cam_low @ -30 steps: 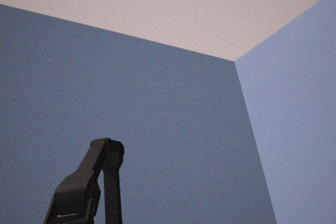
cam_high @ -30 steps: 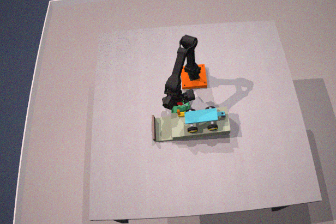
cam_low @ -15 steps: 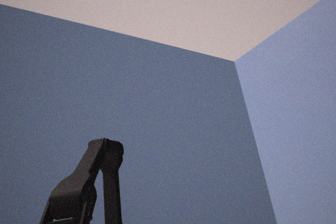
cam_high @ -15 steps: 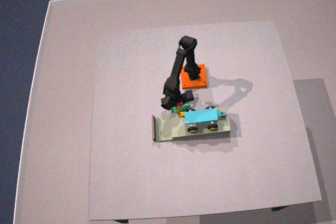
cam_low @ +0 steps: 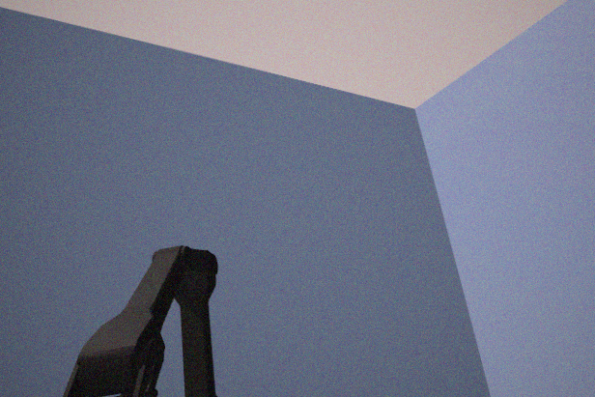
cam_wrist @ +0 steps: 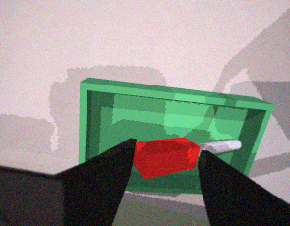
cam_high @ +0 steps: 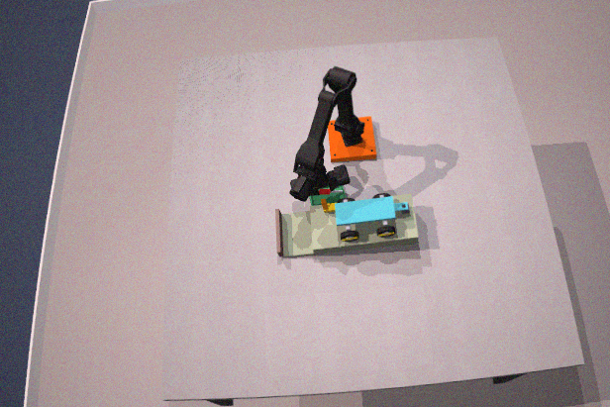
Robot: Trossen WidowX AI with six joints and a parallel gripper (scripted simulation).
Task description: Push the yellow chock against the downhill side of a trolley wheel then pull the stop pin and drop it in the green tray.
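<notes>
My gripper tip is 2 cm to the right of the red-headed stop pin. Also, from my gripper tip: green tray: 1 cm to the left, 4 cm below; blue trolley: 16 cm ahead, 9 cm to the left, 9 cm above; yellow chock: 8 cm ahead, 5 cm above.
</notes>
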